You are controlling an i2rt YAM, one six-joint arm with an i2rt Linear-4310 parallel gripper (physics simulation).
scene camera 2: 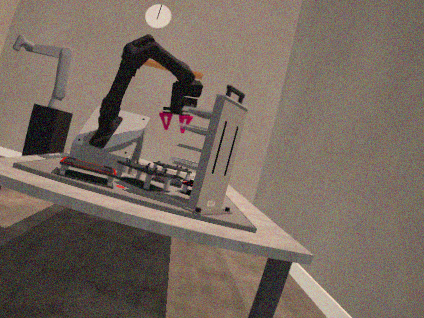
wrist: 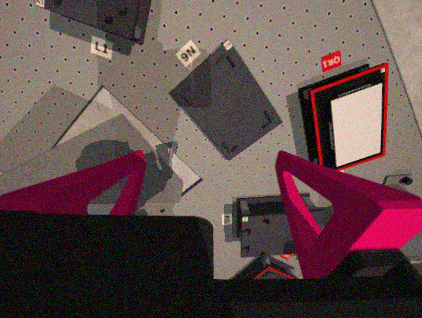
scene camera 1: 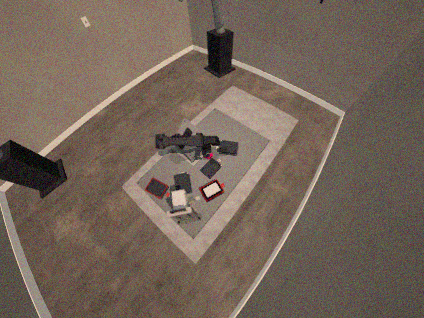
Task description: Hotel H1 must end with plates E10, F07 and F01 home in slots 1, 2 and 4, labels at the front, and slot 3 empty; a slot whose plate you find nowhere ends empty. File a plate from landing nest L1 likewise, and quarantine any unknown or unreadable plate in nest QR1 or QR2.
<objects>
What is my gripper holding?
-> Nothing.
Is my gripper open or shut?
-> Open.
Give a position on a dark nest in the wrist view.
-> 222,96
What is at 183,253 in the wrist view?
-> My gripper.
</objects>
